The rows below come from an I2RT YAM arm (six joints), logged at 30 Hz.
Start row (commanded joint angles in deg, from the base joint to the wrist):
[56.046, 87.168, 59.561, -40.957, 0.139, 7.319]
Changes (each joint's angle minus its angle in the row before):
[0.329, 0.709, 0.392, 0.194, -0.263, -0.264]
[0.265, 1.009, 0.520, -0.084, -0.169, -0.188]
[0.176, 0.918, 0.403, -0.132, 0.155, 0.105]
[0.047, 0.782, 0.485, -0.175, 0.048, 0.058]
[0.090, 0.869, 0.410, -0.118, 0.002, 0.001]
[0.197, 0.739, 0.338, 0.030, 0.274, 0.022]
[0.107, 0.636, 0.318, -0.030, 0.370, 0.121]
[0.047, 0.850, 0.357, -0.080, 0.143, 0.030]
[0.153, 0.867, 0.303, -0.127, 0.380, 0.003]
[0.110, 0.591, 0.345, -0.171, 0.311, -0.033]
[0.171, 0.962, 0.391, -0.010, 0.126, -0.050]
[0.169, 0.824, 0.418, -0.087, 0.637, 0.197]
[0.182, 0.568, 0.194, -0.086, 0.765, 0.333]
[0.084, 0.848, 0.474, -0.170, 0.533, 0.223]
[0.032, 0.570, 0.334, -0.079, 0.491, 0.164]
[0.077, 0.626, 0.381, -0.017, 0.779, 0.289]
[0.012, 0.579, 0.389, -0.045, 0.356, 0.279]
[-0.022, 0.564, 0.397, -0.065, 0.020, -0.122]
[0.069, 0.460, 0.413, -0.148, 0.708, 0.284]
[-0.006, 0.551, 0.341, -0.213, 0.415, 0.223]
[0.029, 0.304, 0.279, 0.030, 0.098, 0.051]
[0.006, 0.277, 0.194, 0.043, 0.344, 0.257]
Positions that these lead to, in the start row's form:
[56.375, 87.877, 59.953, -40.763, -0.124, 7.055]
[56.640, 88.886, 60.473, -40.847, -0.293, 6.867]
[56.816, 89.804, 60.876, -40.979, -0.138, 6.972]
[56.863, 90.586, 61.361, -41.154, -0.090, 7.030]
[56.953, 91.455, 61.771, -41.272, -0.088, 7.031]
[57.150, 92.194, 62.109, -41.242, 0.186, 7.053]
[57.257, 92.830, 62.427, -41.272, 0.556, 7.174]
[57.304, 93.680, 62.784, -41.352, 0.699, 7.204]
[57.457, 94.547, 63.087, -41.479, 1.079, 7.207]
[57.567, 95.138, 63.432, -41.650, 1.390, 7.174]
[57.738, 96.100, 63.823, -41.660, 1.516, 7.124]
[57.907, 96.924, 64.241, -41.747, 2.153, 7.321]
[58.089, 97.492, 64.435, -41.833, 2.918, 7.654]
[58.173, 98.340, 64.909, -42.003, 3.451, 7.877]
[58.205, 98.910, 65.243, -42.082, 3.942, 8.041]
[58.282, 99.536, 65.624, -42.099, 4.721, 8.330]
[58.294, 100.115, 66.013, -42.144, 5.077, 8.609]
[58.272, 100.679, 66.410, -42.209, 5.097, 8.487]
[58.341, 101.139, 66.823, -42.357, 5.805, 8.771]
[58.335, 101.690, 67.164, -42.570, 6.220, 8.994]
[58.364, 101.994, 67.443, -42.540, 6.318, 9.045]
[58.370, 102.271, 67.637, -42.497, 6.662, 9.302]

